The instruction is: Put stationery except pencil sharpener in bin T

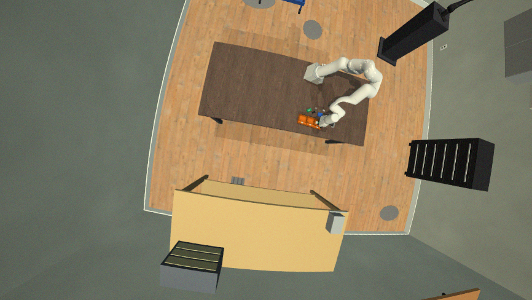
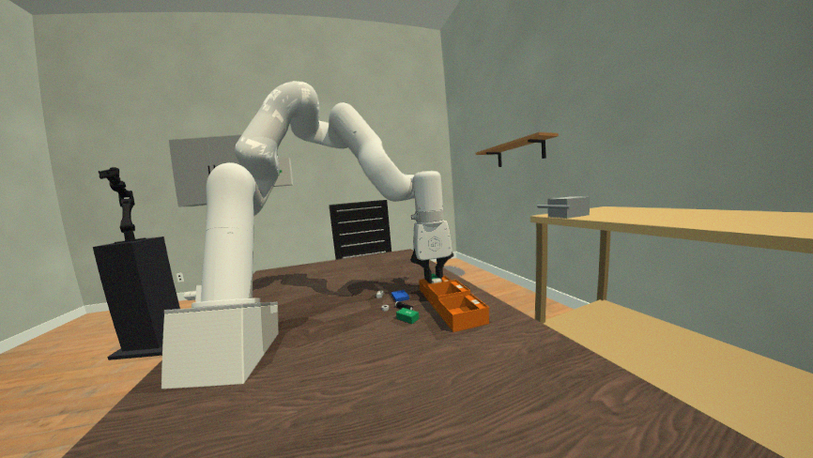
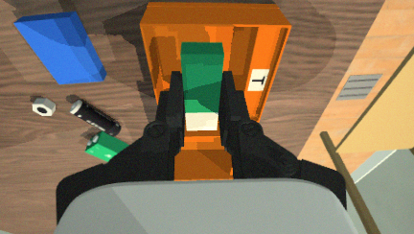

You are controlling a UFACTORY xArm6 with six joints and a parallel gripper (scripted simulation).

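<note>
Now: the blue block 10 cm behind my hand, 5 cm below it and 1 cm to the left of it. The rest, counted from my hand: orange bin (8 cm to the right, 3 cm below, 1 cm ahead); green 9V battery (12 cm to the right, 11 cm behind, 5 cm below); black cylinder (10 cm behind, 7 cm to the right, 5 cm below).
</note>
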